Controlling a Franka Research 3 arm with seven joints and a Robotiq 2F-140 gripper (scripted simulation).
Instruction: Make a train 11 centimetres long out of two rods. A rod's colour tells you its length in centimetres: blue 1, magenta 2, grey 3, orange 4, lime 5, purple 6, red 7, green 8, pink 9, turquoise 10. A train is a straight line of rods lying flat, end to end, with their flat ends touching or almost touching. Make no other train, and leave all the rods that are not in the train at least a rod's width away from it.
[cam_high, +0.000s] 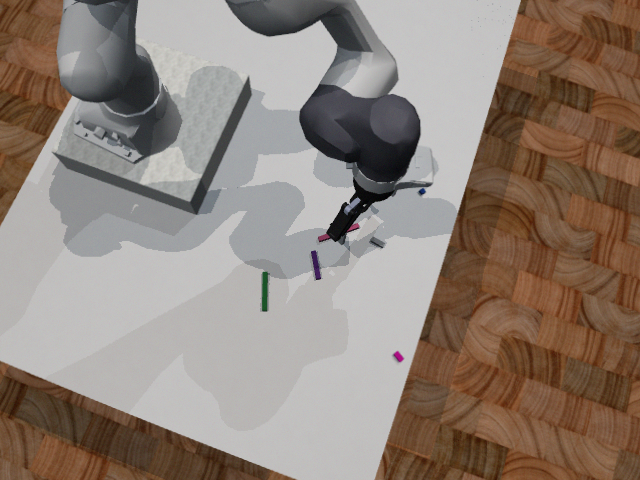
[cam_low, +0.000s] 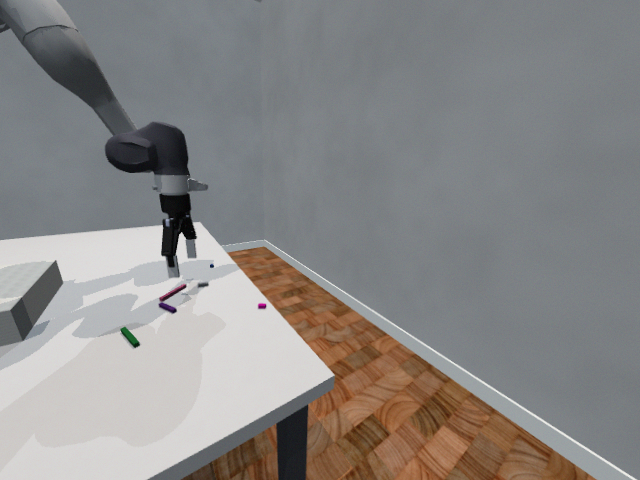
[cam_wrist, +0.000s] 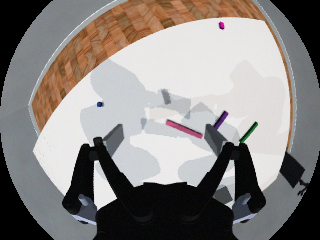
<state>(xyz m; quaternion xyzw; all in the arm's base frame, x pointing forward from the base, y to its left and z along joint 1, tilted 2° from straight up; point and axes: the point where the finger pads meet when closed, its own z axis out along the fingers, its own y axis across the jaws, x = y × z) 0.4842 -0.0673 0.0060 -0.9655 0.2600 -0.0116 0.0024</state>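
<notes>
The grey rod is 4 cm ahead of my hand, 3 cm to the right of it and 7 cm below it. The rest, counted from my hand: small blue rod 11 cm ahead, 11 cm to the left, 7 cm below; pink rod 4 cm behind, 3 cm to the right, 7 cm below; purple rod 7 cm behind, 11 cm to the right, 7 cm below.
</notes>
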